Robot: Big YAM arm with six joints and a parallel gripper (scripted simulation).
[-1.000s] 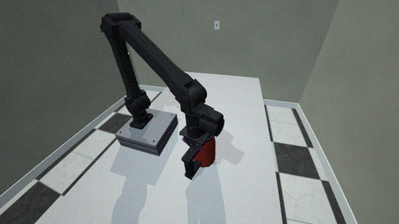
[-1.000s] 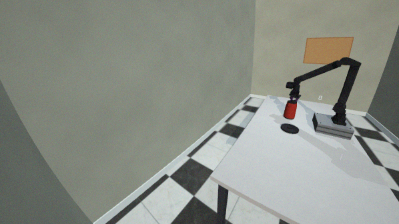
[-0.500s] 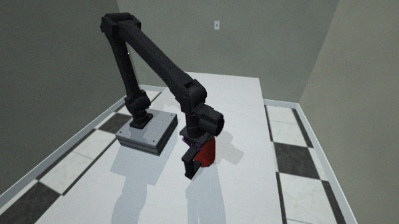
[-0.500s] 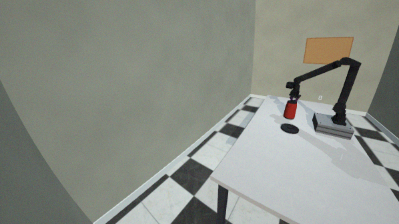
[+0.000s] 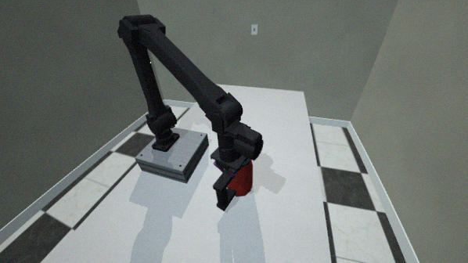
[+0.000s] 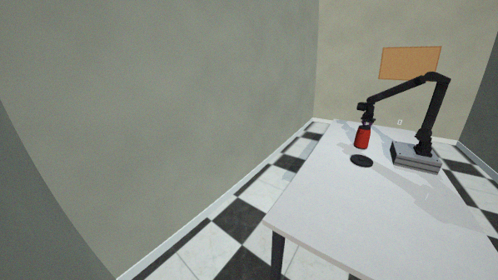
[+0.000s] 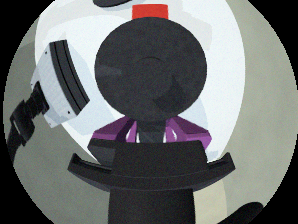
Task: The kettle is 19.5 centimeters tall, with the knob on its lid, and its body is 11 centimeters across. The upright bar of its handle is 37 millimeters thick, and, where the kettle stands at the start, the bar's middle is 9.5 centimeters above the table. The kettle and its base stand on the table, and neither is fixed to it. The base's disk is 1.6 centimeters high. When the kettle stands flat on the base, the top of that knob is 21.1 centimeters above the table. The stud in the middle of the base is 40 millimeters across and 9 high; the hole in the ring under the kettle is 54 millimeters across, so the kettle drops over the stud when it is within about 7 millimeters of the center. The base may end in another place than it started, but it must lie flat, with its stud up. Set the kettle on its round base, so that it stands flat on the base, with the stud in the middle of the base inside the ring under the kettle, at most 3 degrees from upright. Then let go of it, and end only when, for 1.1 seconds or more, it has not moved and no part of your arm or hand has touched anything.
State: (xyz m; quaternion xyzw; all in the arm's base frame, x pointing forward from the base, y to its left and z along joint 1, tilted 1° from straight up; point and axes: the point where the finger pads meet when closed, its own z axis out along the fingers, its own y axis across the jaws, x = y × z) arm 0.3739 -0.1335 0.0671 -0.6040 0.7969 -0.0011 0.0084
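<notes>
The red kettle lies 5 cm below my hand, 3 cm to the left of it and 1 cm ahead of it. The rest, counted from my hand: round black base 32 cm to the left, 14 cm below.
</notes>
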